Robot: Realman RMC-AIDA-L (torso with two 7-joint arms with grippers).
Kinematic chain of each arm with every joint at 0, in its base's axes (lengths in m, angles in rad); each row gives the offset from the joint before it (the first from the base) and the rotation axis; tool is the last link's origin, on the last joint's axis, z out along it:
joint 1: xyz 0 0 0.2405 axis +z
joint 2: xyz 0 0 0 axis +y
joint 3: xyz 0 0 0.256 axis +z
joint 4: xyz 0 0 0 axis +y
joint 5: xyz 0 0 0.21 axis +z
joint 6: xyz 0 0 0 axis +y
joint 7: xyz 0 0 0.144 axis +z
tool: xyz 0 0 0
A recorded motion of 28 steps. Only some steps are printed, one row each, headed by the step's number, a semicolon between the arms.
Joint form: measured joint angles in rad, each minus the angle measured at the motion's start. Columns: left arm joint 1, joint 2, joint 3, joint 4, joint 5, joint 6, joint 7; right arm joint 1, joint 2, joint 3, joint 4, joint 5, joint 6, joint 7.
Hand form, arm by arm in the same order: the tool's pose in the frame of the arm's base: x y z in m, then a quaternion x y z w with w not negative. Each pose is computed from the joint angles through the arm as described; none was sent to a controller.
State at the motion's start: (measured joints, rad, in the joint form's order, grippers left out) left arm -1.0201 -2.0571 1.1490 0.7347 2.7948 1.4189 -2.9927; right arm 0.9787 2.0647 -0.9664 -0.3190 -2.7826 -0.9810 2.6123
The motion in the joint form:
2: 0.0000 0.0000 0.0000 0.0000 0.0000 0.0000 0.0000; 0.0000 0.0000 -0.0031 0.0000 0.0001 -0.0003 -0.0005
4: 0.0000 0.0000 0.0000 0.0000 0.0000 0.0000 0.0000; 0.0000 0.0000 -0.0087 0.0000 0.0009 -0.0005 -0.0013
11: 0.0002 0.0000 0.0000 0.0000 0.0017 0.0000 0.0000; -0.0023 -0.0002 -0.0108 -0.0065 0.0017 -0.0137 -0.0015
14: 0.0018 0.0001 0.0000 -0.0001 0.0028 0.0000 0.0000; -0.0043 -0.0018 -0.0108 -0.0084 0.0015 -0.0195 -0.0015
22: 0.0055 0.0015 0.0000 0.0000 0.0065 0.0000 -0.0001; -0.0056 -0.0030 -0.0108 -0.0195 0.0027 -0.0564 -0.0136
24: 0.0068 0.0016 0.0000 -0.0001 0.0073 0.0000 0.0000; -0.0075 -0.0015 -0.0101 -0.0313 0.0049 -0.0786 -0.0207
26: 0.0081 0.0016 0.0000 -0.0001 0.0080 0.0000 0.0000; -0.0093 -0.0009 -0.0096 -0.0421 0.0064 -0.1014 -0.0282
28: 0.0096 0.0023 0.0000 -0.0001 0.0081 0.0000 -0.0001; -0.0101 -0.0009 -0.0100 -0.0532 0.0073 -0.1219 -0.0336
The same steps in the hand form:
2: -0.1739 0.4187 -0.0202 -0.78042 -0.55208 0.19500 0.21940; 0.2577 0.4030 -0.0663 -0.81260 0.51896 -0.16079 0.21098
4: -0.1739 0.4187 -0.0202 -0.78042 -0.55208 0.19500 0.21940; 0.2578 0.4029 -0.0664 -0.81342 0.51712 -0.16268 0.21087
11: -0.1742 0.4187 -0.0201 -0.78023 -0.55192 0.19560 0.21993; 0.2577 0.4019 -0.0659 -0.81360 0.51770 -0.16462 0.20723
14: -0.1750 0.4185 -0.0199 -0.77966 -0.55242 0.19619 0.22016; 0.2584 0.4014 -0.0650 -0.81300 0.51878 -0.16572 0.20601
22: -0.1771 0.4182 -0.0190 -0.77813 -0.55340 0.19778 0.22170; 0.2570 0.3986 -0.0639 -0.81616 0.51678 -0.17179 0.19313
24: -0.1778 0.4180 -0.0189 -0.77770 -0.55378 0.19824 0.22184; 0.2553 0.3972 -0.0636 -0.81850 0.51531 -0.17326 0.18570
26: -0.1784 0.4178 -0.0189 -0.77728 -0.55419 0.19863 0.22194; 0.2538 0.3958 -0.0630 -0.82073 0.51367 -0.17548 0.17816
28: -0.1792 0.4177 -0.0185 -0.77673 -0.55481 0.19880 0.22217; 0.2521 0.3951 -0.0619 -0.82278 0.51168 -0.17746 0.17238

